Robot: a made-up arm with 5 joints.
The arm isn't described. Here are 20 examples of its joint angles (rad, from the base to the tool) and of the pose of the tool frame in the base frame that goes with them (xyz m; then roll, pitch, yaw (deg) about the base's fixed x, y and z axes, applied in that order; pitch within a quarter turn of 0, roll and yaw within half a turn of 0).
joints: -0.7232 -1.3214 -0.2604 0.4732 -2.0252
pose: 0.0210 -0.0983 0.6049 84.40 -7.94 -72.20
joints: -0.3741 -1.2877 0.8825 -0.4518 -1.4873
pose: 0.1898 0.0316 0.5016 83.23 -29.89 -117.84
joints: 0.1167 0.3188 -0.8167 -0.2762 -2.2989
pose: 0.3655 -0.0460 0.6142 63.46 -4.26 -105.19
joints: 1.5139 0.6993 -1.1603 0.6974 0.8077
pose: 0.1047 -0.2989 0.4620 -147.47 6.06 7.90
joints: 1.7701 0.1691 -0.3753 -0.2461 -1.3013
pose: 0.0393 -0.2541 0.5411 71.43 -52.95 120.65
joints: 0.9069 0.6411 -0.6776 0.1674 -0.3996
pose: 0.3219 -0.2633 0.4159 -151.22 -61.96 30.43
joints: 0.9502 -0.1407 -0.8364 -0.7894 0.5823
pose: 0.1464 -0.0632 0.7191 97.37 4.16 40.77
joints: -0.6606 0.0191 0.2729 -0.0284 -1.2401
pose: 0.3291 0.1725 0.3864 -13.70 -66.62 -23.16
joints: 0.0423 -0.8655 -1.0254 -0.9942 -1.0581
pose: -0.1788 0.0207 0.6148 148.00 74.81 -141.44
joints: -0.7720 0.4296 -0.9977 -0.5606 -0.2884
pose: 0.3089 0.2025 0.6271 123.17 -17.76 -171.87
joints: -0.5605 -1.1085 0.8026 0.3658 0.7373
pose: 0.2184 0.0622 0.4002 -157.86 2.76 125.35
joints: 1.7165 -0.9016 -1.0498 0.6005 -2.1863
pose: 0.1067 0.2273 0.6439 96.42 -0.33 155.91
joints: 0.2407 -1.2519 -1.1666 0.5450 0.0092
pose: -0.1913 0.0836 0.5452 94.71 13.73 112.93
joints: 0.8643 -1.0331 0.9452 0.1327 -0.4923
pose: 0.1927 -0.0887 0.3914 -162.14 -67.52 42.29
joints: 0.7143 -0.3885 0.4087 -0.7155 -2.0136
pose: 0.2418 -0.1334 0.5102 62.00 -17.09 -150.16
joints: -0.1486 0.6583 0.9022 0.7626 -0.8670
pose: 0.1546 0.0171 0.1751 -70.52 40.03 9.87
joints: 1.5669 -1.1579 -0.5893 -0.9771 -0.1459
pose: 0.1002 0.2901 0.6181 49.45 44.13 20.62
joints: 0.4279 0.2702 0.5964 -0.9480 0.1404
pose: 0.3468 -0.1008 0.2755 -168.73 -30.79 71.86
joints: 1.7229 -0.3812 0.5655 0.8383 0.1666
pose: 0.0768 -0.1177 0.3413 -99.80 -17.69 -33.20
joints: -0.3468 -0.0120 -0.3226 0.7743 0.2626
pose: 0.3219 0.0825 0.4694 -135.29 -23.19 101.98
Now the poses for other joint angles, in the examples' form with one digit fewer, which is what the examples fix.
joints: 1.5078 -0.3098 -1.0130 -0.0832 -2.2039
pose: 0.075 0.033 0.722 99.4 0.7 168.9
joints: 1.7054 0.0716 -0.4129 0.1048 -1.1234
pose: 0.063 -0.237 0.548 69.7 -68.6 122.4
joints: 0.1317 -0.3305 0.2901 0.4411 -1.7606
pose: 0.315 -0.031 0.441 -8.3 -37.6 -82.9
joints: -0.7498 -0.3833 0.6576 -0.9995 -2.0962
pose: 0.277 0.133 0.461 62.6 -13.2 -63.3
